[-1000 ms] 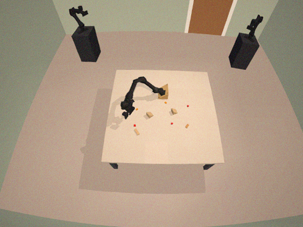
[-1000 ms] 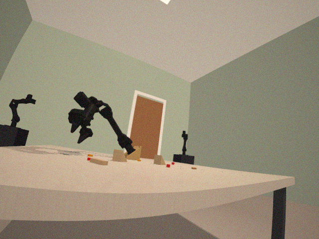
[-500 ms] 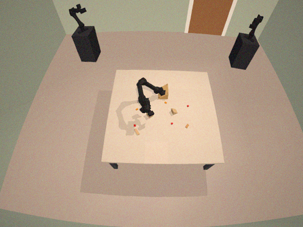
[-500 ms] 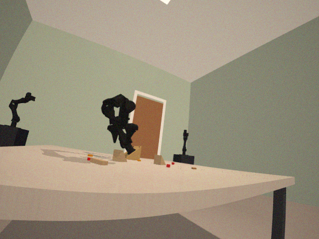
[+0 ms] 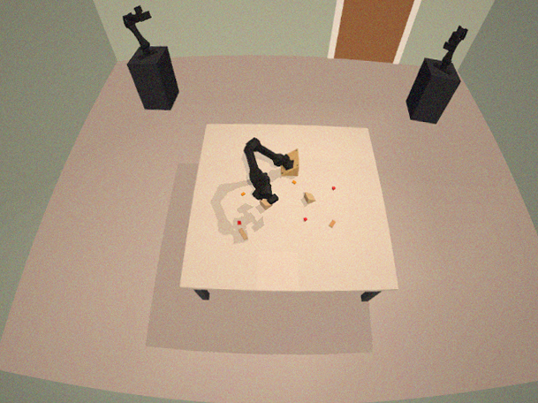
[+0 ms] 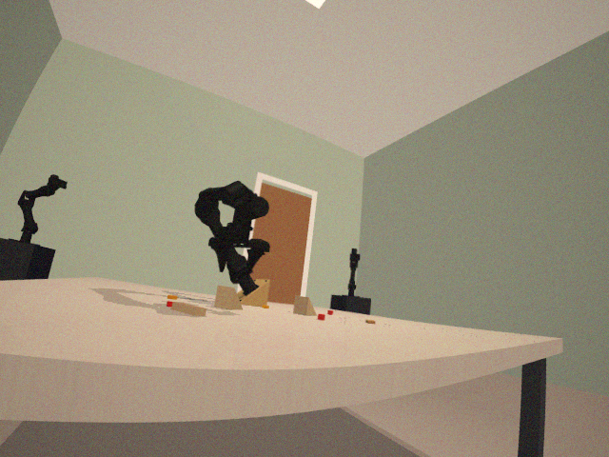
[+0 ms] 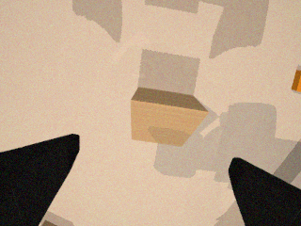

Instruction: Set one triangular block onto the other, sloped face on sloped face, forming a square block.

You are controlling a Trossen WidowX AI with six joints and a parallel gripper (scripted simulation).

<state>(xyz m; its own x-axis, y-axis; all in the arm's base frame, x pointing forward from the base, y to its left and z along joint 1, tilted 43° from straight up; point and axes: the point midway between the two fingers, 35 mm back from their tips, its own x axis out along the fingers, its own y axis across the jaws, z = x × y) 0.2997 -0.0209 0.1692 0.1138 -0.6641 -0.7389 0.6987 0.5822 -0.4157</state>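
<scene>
My gripper tip is now 10 mm to the left of the triangular block and 90 mm above it.
</scene>
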